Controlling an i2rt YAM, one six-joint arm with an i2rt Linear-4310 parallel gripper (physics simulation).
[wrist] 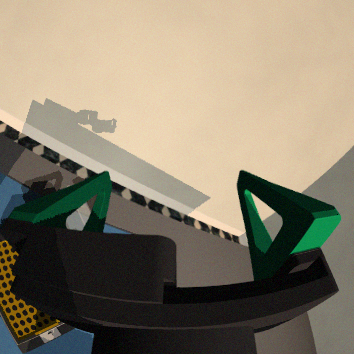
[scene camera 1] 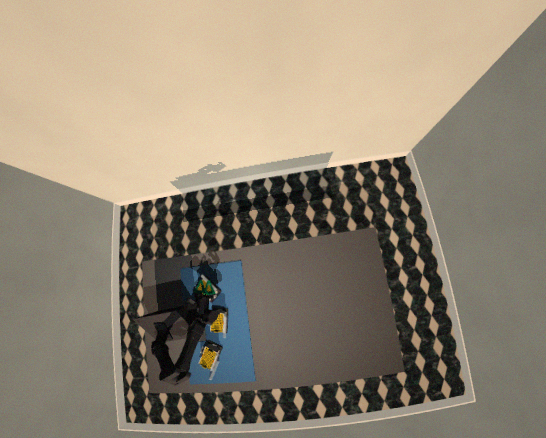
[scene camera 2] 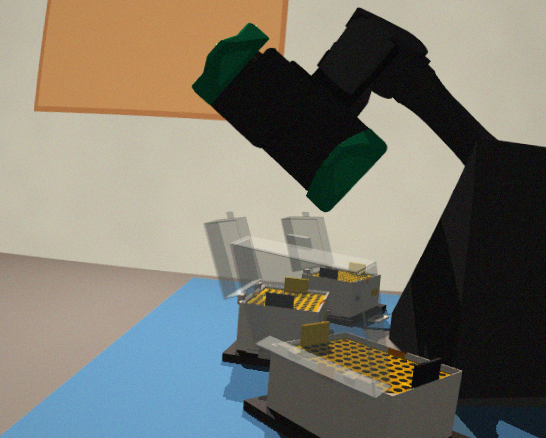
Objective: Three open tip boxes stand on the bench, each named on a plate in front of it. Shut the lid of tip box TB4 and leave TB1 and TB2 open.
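Places are measured from the arm's base along level axes (x ahead, y left, z up), in centimetres.
Where they show: gripper, fingertip midpoint: [wrist: 173, 177] [scene camera 1: 204, 280] [scene camera 2: 272, 100]; arm's base, link origin: [scene camera 1: 163, 331].
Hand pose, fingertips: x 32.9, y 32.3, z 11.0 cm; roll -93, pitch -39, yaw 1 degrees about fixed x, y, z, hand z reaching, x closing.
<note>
Each offset is from my fingertips to the centre of the thing. "*": to the spot under its first point. Level surfaces: height alone.
Three grey tip boxes with yellow perforated racks have clear lids standing open; no name is readable. The nearest box in scene camera 2 [scene camera 2: 350, 400] has its tall lid @(* dy -0.1, dx -2.7, dz -9.1 cm) [scene camera 2: 305, 257] up on the left. The middle box [scene camera 2: 277, 327] [scene camera 1: 218, 322] has a raised lid @(* dy -22.2, dx +7.0, dz -12.9 cm) [scene camera 2: 225, 260]. The far box [scene camera 2: 352, 297] [scene camera 1: 209, 356] has its lid [scene camera 2: 302, 240] up too. My gripper [scene camera 1: 205, 286] [scene camera 2: 289, 117] [wrist: 173, 177] is open and empty, tilted, above the nearest box, which it mostly hides in scene camera 1. Part of a yellow rack @(dy -7.4, dx -7.5, dz -16.9 cm) [wrist: 20, 305] shows at lower left in the wrist view.
The boxes stand on a blue mat @(dz -23.3 cm) [scene camera 1: 237, 310] [scene camera 2: 145, 350] on a grey-brown bench @(dz -23.6 cm) [scene camera 1: 320, 300]. The black arm body [scene camera 2: 465, 300] rises at the right in scene camera 2, close beside the boxes. An orange board [scene camera 2: 140, 60] hangs on the wall behind.
</note>
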